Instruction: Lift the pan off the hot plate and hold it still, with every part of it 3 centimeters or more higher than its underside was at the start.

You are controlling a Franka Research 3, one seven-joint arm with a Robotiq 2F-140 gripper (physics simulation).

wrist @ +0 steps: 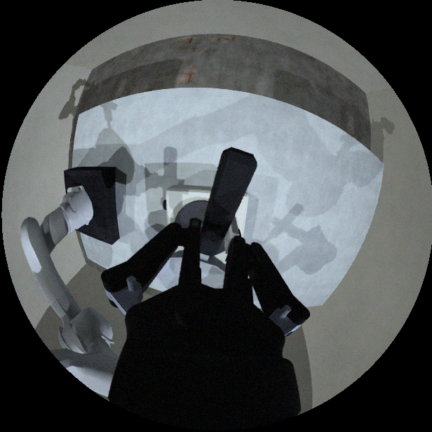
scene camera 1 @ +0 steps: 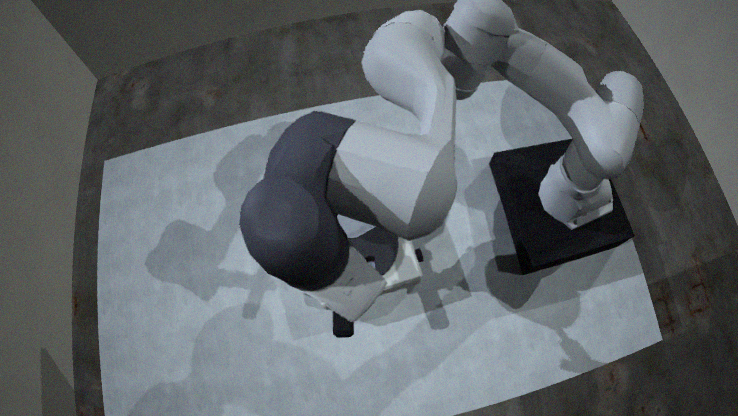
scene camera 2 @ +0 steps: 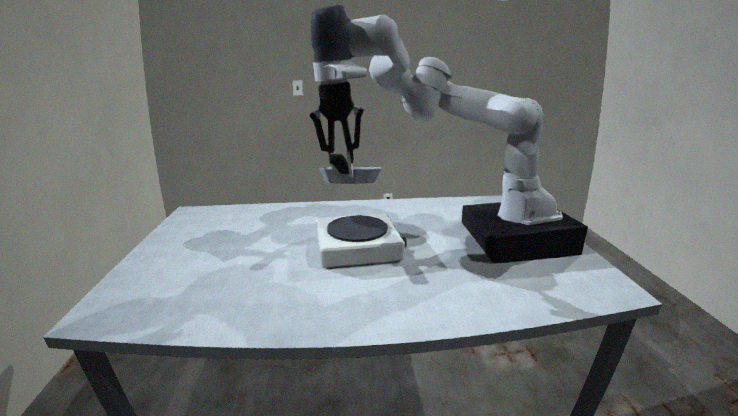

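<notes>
The grey pan (scene camera 2: 365, 175) (wrist: 192, 270) hangs in the air, clearly above the hot plate, and looks about level in the scene camera 2 view. Its dark handle (scene camera 1: 343, 326) (scene camera 2: 338, 163) (wrist: 232, 187) is between the fingers of my gripper (scene camera 2: 341, 159) (wrist: 215, 218), which is shut on it. The hot plate (scene camera 1: 406, 269) (scene camera 2: 361, 256) (wrist: 241, 212) is a white box with a dark round disc (scene camera 2: 356, 228) (wrist: 187, 213) on top. A visible gap separates the disc from the pan. In the scene camera 1 view the arm hides the fingers and much of the pan.
The arm's black base block (scene camera 1: 521, 206) (scene camera 2: 537, 245) (wrist: 105, 210) stands on the right of the pale table (scene camera 1: 155, 196) (scene camera 2: 206, 315) (wrist: 210, 115) in the scene views. A small dark knob (scene camera 1: 419, 254) (wrist: 164, 204) sits on the hot plate's side facing the base.
</notes>
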